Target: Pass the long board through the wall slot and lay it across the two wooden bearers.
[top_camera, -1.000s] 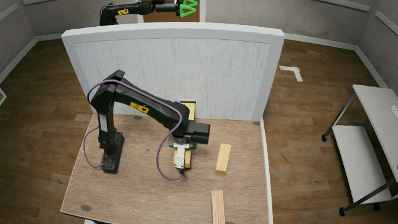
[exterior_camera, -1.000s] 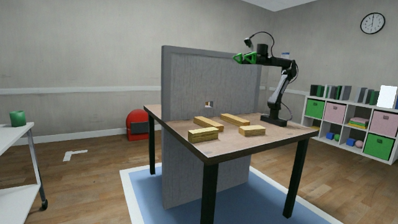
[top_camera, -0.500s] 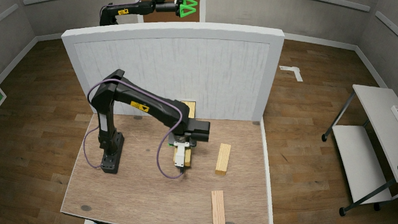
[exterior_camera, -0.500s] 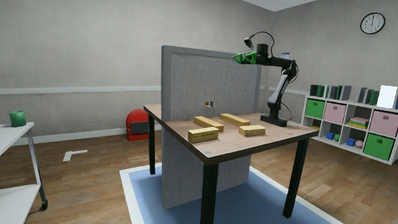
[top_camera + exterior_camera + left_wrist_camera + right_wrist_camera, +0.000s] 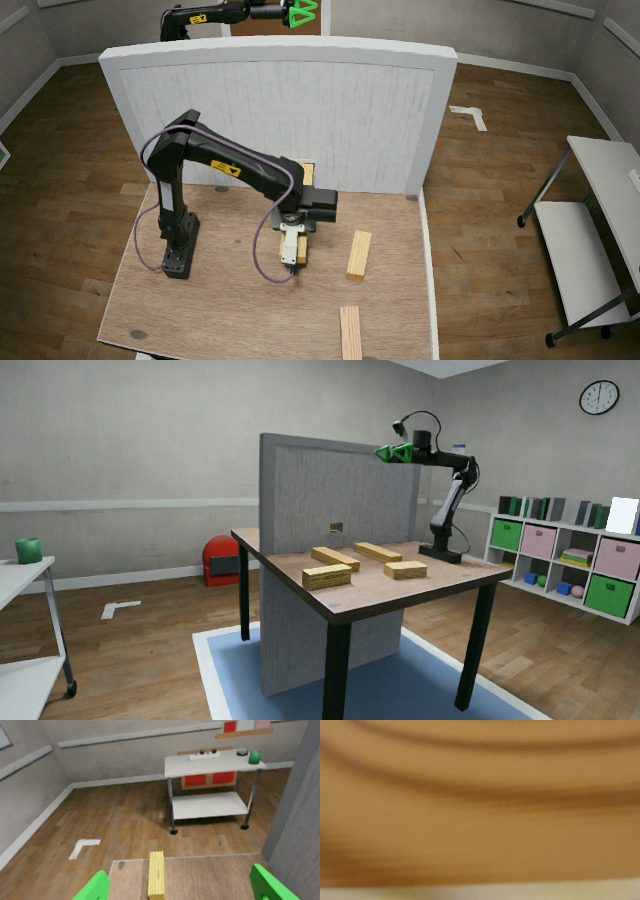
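The long board lies 50 mm to the left of my right hand.
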